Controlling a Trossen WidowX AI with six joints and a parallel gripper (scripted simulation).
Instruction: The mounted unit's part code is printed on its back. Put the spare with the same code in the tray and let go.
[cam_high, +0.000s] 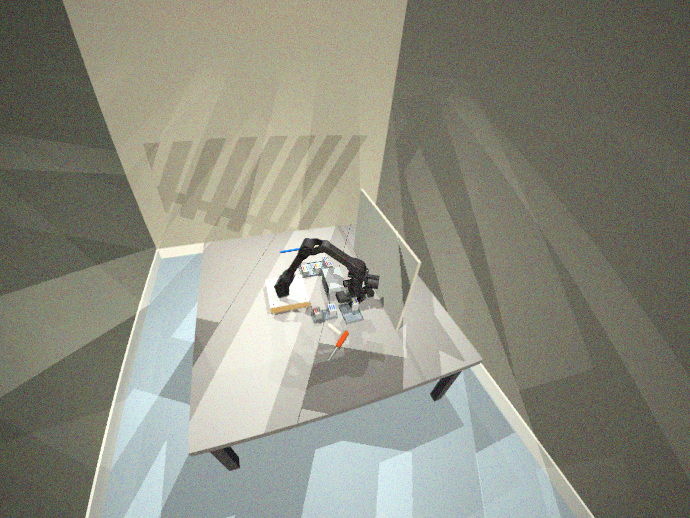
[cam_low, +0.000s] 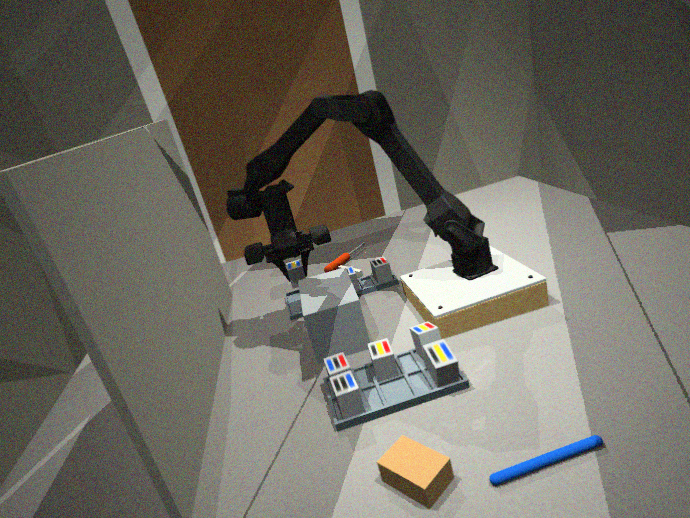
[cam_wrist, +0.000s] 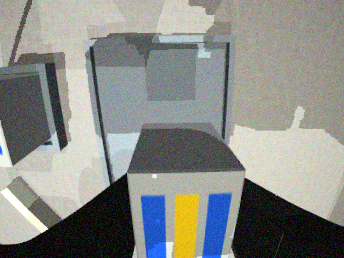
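The flat tray is 60 mm below my gripper tip and 10 mm behind it. The rest, counted from my gripper tip: tall upright panel: 220 mm ahead, 160 mm above, 150 mm to the left; grey spare block: 20 mm above; mounted unit: 200 mm to the left, 20 mm behind, 10 mm below.
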